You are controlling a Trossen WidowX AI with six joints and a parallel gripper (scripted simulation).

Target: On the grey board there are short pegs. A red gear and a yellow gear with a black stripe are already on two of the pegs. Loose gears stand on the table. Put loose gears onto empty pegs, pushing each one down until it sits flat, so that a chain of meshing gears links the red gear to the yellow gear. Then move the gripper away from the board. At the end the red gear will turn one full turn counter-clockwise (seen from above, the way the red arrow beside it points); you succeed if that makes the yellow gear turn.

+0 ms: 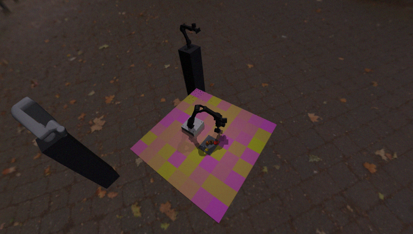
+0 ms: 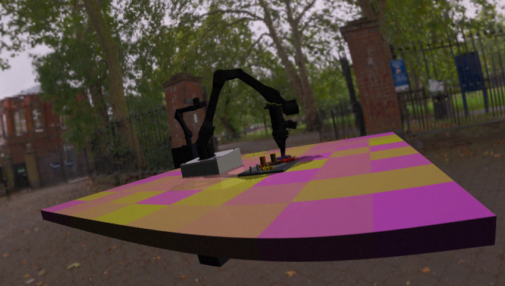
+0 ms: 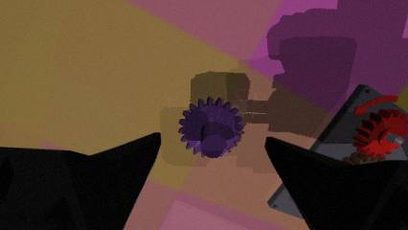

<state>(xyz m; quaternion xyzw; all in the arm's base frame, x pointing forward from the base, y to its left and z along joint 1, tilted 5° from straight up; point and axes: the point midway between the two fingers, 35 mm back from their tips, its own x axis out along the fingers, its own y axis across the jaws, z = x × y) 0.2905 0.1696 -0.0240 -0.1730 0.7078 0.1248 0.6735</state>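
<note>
The purple gear lies 1 cm below my gripper tip. The rest, counted from my gripper tip: brown gear 18 cm to the right, 3 cm ahead, 1 cm below; red gear 16 cm to the right, 8 cm ahead, 1 cm below; red arrow 13 cm to the right, 10 cm ahead, 2 cm below.
</note>
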